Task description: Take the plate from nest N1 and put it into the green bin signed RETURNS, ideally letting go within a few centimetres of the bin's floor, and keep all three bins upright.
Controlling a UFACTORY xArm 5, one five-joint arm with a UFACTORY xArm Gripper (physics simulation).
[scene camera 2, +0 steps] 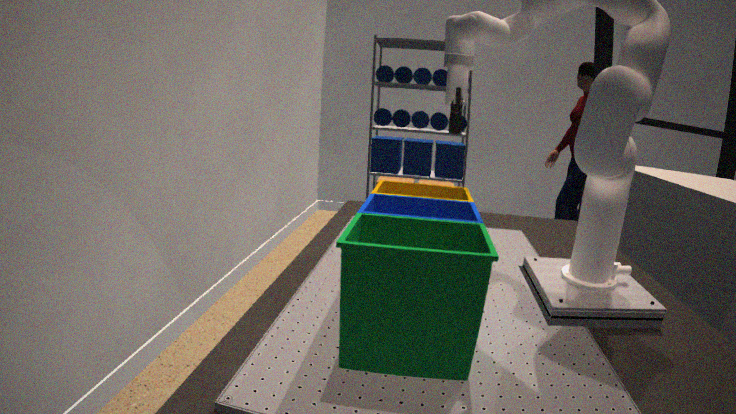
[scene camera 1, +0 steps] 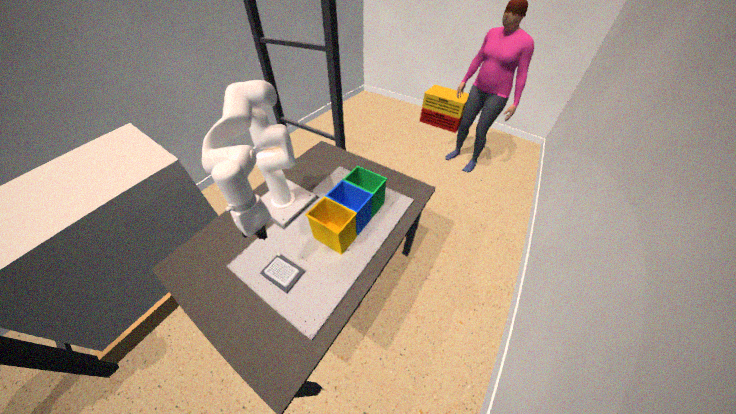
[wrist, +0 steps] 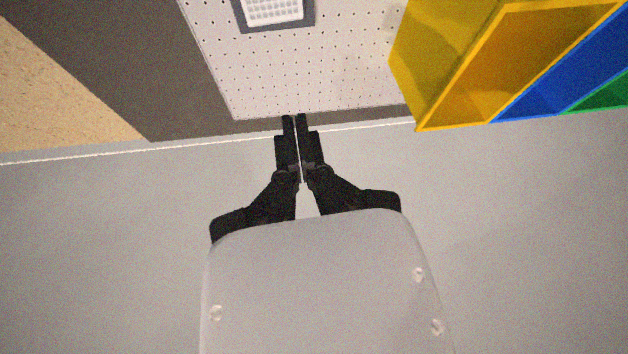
Scene:
yellow bin: scene camera 2; scene camera 1 333,224; wrist
same spot on yellow bin: [wrist: 453,70] = [scene camera 2: 430,190]

